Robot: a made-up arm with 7 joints. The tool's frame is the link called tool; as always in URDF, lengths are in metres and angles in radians. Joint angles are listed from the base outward. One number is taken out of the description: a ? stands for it. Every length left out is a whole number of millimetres.
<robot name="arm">
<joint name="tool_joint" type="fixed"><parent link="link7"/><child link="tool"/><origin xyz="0 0 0" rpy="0 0 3.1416"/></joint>
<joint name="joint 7" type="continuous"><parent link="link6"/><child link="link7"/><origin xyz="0 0 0" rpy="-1.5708 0 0"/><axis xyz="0 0 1"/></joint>
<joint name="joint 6" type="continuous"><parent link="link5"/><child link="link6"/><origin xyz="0 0 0" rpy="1.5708 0 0"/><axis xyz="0 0 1"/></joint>
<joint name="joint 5" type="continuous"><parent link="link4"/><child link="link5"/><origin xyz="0.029 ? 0" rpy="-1.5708 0 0"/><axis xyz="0 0 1"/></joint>
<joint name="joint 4" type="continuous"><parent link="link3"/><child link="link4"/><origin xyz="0 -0.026 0" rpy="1.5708 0 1.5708"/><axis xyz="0 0 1"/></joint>
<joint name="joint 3" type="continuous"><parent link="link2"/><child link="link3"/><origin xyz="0.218 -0.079 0" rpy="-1.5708 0 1.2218"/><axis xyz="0 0 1"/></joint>
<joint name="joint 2" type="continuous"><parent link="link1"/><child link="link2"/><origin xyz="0 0 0" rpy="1.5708 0 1.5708"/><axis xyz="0 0 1"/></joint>
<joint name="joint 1" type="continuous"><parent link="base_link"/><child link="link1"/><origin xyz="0 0 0" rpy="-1.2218 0 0"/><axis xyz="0 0 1"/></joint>
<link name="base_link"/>
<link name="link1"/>
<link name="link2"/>
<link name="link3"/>
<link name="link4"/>
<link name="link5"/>
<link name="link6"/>
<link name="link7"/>
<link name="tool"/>
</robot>
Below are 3 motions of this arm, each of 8 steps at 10 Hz.
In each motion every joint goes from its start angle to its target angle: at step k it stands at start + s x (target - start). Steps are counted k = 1, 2, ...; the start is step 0. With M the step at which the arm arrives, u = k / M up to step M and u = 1 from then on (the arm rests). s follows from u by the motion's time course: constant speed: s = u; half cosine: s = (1 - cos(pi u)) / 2; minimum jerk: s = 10 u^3 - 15 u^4 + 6 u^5.
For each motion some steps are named. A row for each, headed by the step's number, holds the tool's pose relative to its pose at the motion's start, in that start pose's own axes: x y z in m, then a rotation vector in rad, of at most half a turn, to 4 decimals.
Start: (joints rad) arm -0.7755 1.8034 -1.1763 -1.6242 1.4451 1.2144 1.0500
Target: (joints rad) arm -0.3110 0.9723 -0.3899 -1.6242 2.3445 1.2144 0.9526
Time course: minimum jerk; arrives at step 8
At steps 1, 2, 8:
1: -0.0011 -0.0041 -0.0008 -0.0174 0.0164 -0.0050
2: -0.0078 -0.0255 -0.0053 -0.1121 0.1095 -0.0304
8: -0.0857 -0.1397 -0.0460 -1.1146 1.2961 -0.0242

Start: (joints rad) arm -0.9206 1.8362 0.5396 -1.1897 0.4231 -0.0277 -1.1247
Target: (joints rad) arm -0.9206 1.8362 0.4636 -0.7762 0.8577 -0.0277 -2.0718
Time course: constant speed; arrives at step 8
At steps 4, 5, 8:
4: -0.0315 -0.0368 0.0124 -0.1747 0.1204 -0.2752
5: -0.0393 -0.0453 0.0171 -0.2233 0.1441 -0.3446
8: -0.0622 -0.0691 0.0346 -0.3799 0.1988 -0.5526

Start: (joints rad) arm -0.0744 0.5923 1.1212 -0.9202 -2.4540 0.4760 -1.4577
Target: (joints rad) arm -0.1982 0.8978 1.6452 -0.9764 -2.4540 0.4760 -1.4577
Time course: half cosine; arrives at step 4
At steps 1, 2, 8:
1: -0.0019 -0.0203 -0.0202 -0.0889 -0.0257 0.0352
2: -0.0043 -0.0727 -0.0604 -0.3007 -0.0898 0.1317
8: -0.0004 -0.1497 -0.0964 -0.5907 -0.1873 0.2941

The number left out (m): -0.237
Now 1 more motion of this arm.
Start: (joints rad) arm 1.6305 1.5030 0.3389 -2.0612 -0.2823 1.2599 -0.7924
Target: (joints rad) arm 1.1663 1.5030 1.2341 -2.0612 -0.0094 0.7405 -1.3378
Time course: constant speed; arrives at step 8
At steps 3, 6, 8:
3: -0.0937 0.0715 -0.0077 0.2858 0.1206 0.1739
6: -0.2019 0.0977 0.0210 0.5843 0.3440 0.3171
8: -0.2685 0.0858 0.0552 0.7655 0.5585 0.3971

